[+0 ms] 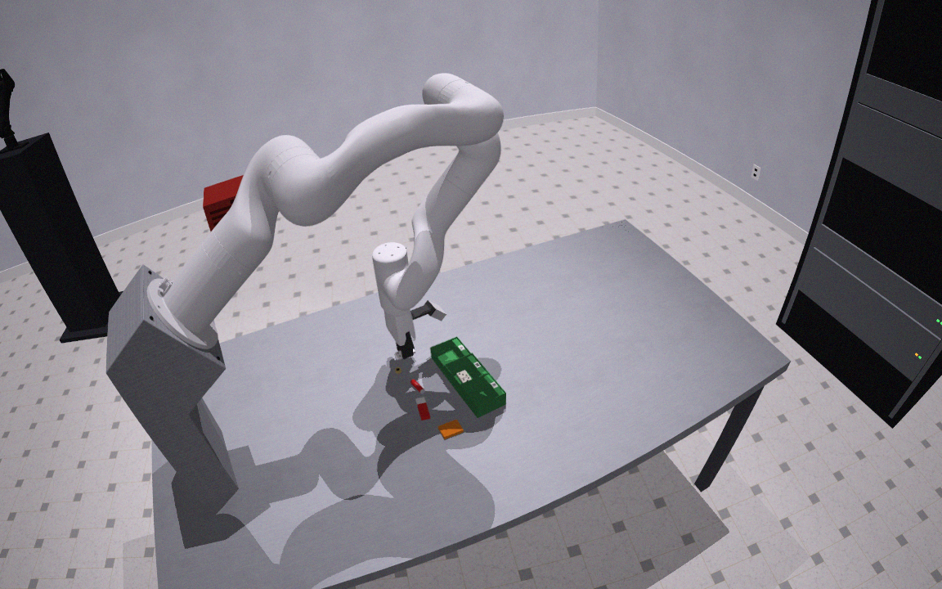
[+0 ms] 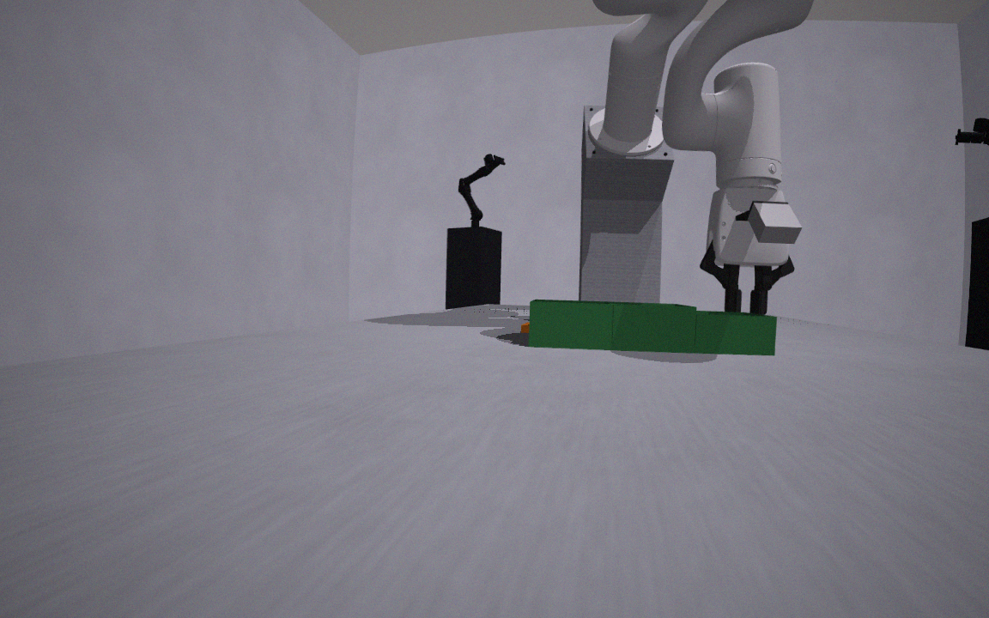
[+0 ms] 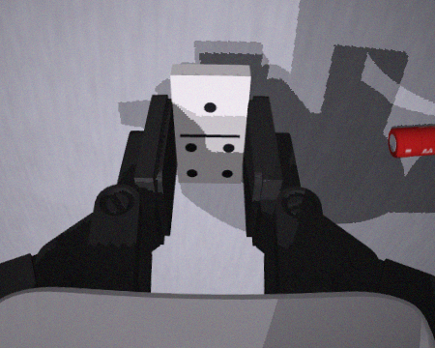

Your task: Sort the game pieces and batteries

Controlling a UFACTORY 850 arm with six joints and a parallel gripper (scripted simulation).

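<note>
Now: the green bin 150 mm ahead of my hand, 110 mm to the right of it and 20 mm below it. The rest, counted from my hand: orange flat block 270 mm to the right, 80 mm ahead, 40 mm below; yellow nut 40 mm to the right, 40 mm below, 30 mm behind; red cylindrical battery 110 mm to the right, 40 mm below, 20 mm ahead.
</note>
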